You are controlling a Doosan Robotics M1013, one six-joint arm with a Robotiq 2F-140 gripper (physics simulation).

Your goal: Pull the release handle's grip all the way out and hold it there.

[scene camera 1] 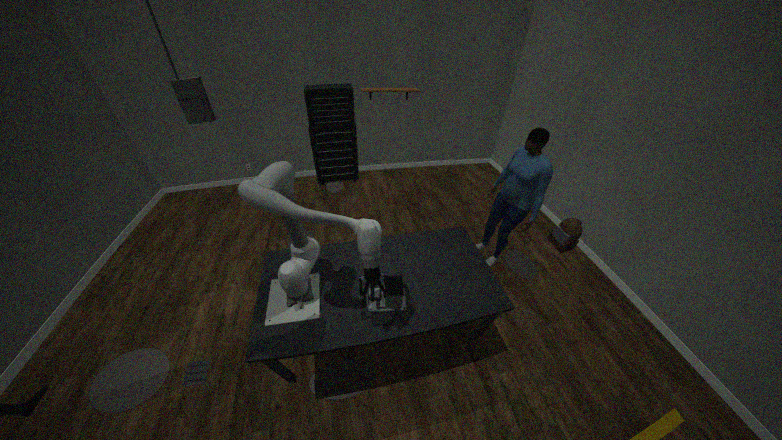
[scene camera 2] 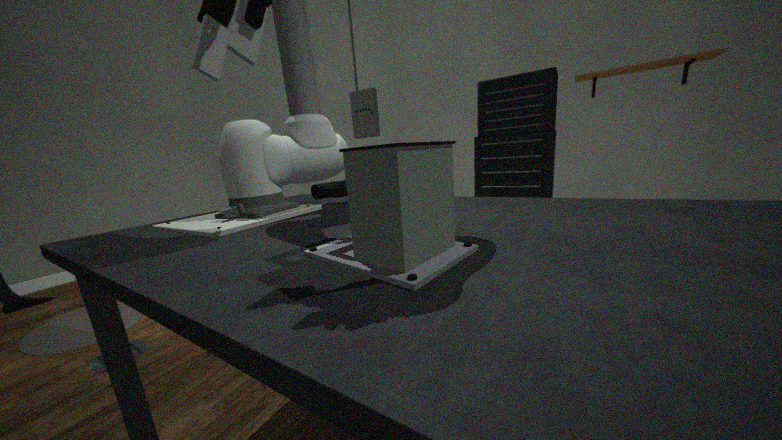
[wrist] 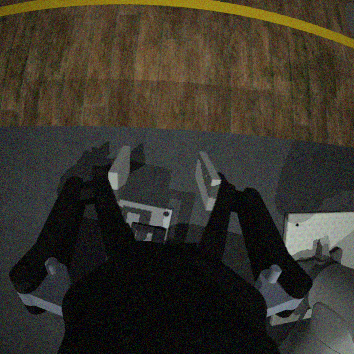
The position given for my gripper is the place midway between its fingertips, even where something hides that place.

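My gripper [scene camera 2: 221, 65] is there to see, and so is a bolted base plate [scene camera 2: 340, 252]. The wrist view shows my gripper [wrist: 163, 160] too, along with the bolted base plate [wrist: 134, 211].
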